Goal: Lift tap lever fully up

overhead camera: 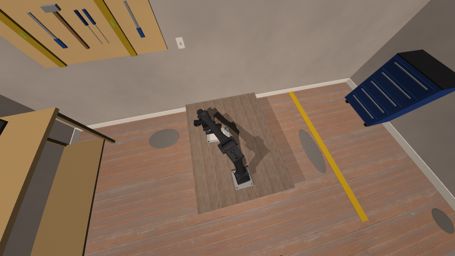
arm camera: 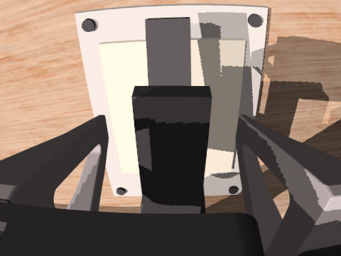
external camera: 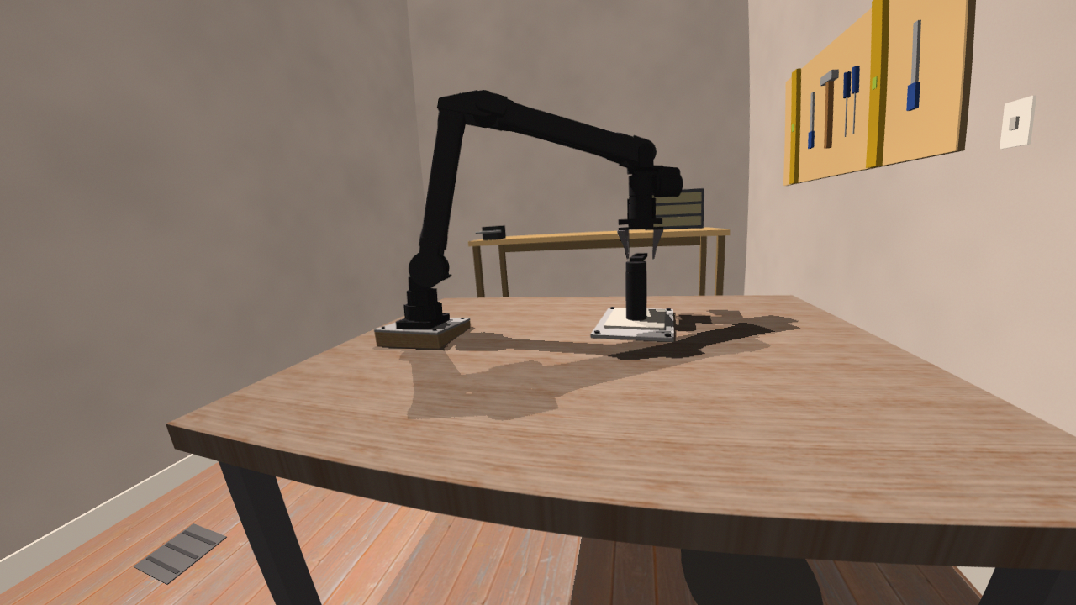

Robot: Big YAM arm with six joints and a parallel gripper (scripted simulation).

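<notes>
Now: the lever 3 cm to the right of my hand and 1 cm behind it. The rest, counted from my hand: tap (6 cm to the right, 5 cm below, 2 cm behind).
</notes>
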